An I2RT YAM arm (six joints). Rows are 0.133 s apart.
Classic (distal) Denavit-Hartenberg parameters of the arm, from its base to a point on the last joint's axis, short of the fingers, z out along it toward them. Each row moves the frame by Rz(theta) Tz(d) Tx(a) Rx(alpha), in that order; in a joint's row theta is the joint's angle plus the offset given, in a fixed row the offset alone. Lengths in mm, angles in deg.
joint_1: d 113.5; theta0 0; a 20; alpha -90
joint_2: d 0; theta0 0; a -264; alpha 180
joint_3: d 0; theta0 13.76; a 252.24; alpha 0
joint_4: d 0; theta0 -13.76; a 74; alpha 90
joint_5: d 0; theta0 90; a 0; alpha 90
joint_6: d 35.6; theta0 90; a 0; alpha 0
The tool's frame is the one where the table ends.
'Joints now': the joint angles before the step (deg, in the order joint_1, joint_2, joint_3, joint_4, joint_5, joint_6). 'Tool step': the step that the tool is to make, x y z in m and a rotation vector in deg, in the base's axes. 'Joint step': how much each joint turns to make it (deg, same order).
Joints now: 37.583 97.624 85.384 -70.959 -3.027 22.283
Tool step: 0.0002 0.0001 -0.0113 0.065 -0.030 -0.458
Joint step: -0.005 0.002 -2.570 2.658 0.021 0.454
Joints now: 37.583 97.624 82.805 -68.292 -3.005 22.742
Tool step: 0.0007 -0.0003 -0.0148 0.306 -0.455 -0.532
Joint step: -0.109 0.002 -3.394 3.965 0.087 0.416
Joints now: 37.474 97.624 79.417 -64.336 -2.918 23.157
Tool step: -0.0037 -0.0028 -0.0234 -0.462 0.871 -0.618
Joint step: -0.005 0.007 -5.301 4.368 -0.087 0.630
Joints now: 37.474 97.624 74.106 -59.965 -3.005 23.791
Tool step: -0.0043 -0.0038 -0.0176 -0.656 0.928 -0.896
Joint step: -0.069 -0.005 -4.040 2.942 0.043 0.828
